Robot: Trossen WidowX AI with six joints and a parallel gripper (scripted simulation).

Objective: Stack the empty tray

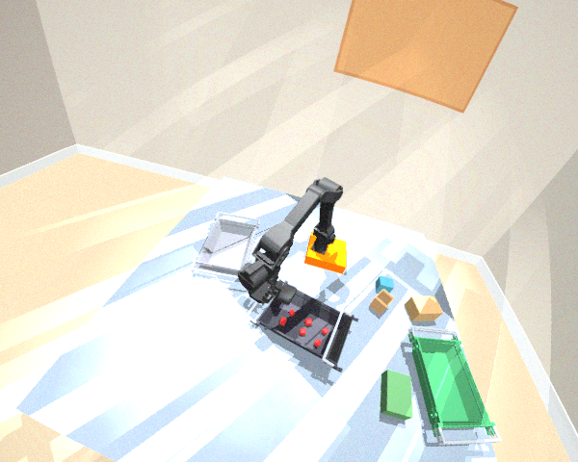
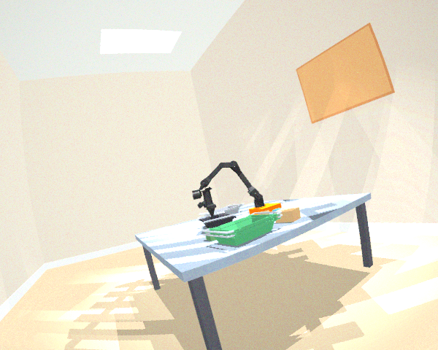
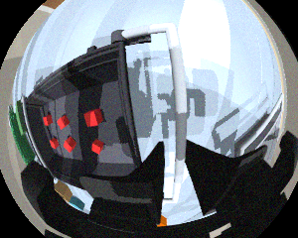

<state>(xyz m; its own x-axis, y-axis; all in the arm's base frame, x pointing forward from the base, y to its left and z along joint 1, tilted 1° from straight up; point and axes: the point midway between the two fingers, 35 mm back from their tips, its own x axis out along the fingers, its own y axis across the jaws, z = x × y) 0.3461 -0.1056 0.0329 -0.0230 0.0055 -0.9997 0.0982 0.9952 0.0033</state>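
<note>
Right now my gripper tip is 160 mm past the clear tray and 230 mm to the left of it. Also, from my gripper tip: green block 120 mm ahead, 500 mm to the left, 30 mm below; tan wedge 250 mm behind, 600 mm to the left, 20 mm below; cyan block 310 mm behind, 420 mm to the left, 20 mm below.
</note>
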